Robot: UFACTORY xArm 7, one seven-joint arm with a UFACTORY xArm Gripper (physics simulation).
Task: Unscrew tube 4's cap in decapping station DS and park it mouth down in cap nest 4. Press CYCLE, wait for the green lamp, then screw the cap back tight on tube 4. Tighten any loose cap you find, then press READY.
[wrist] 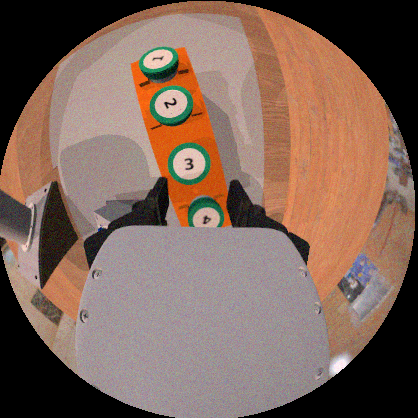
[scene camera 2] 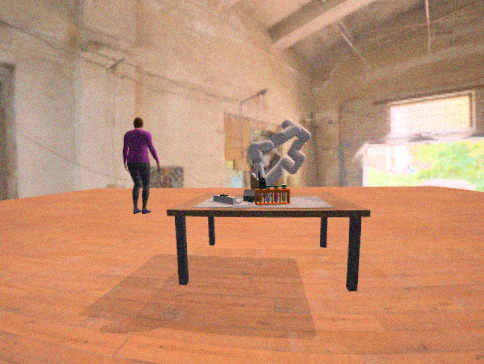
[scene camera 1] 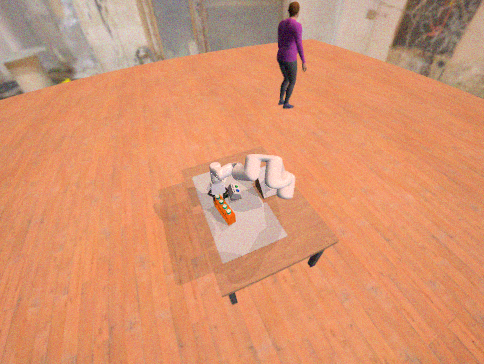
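Pixels of known places: gripper, fingertip midpoint: (wrist: 197, 190) (scene camera 2: 263, 188) (scene camera 1: 219, 200); arm's base at its link origin: (wrist: 28, 227).
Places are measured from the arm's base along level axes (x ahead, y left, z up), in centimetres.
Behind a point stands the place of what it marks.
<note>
An orange rack (scene camera 1: 230, 219) {x 41.0, y 20.0, z -2.9 cm} (scene camera 2: 288, 197) {x 41.9, y 19.6, z -5.1 cm} (wrist: 192, 137) {x 43.8, y 8.9, z 0.4 cm} holds tubes with green-rimmed white caps. In the wrist view cap 1 (wrist: 158, 59) {x 40.9, y 16.5, z 3.1 cm}, cap 2 (wrist: 171, 104) {x 42.1, y 11.5, z 3.1 cm}, cap 3 (wrist: 189, 163) {x 43.4, y 6.6, z 3.1 cm} and cap 4 (wrist: 206, 218) {x 44.6, y 1.7, z 3.1 cm} run toward the gripper. A strip of grey shows under cap 1. My gripper (scene camera 1: 218, 195) {x 44.1, y 3.7, z 0.9 cm} (scene camera 2: 258, 183) {x 44.1, y 3.7, z 0.9 cm} (wrist: 197, 190) {x 44.1, y 3.7, z 0.9 cm} is part open at the cap 4 end of the rack. In the wrist view cap 4 lies between the fingers' lines with gaps on both sides; its near edge is hidden by the gripper body. The lamp's state cannot be told.
A grey box with coloured buttons (scene camera 1: 234, 191) {x 30.7, y -2.2, z -1.3 cm} stands beside the rack, near the gripper. A light grey tray (scene camera 2: 227, 199) {x 44.3, y -20.6, z -6.3 cm} with dark bits on it lies to the left in scene camera 2. The arm's base stands on the wooden table (scene camera 1: 305, 237) {x -3.2, y 48.4, z -9.4 cm}. A person (scene camera 1: 290, 42) (scene camera 2: 139, 150) stands beyond the table.
</note>
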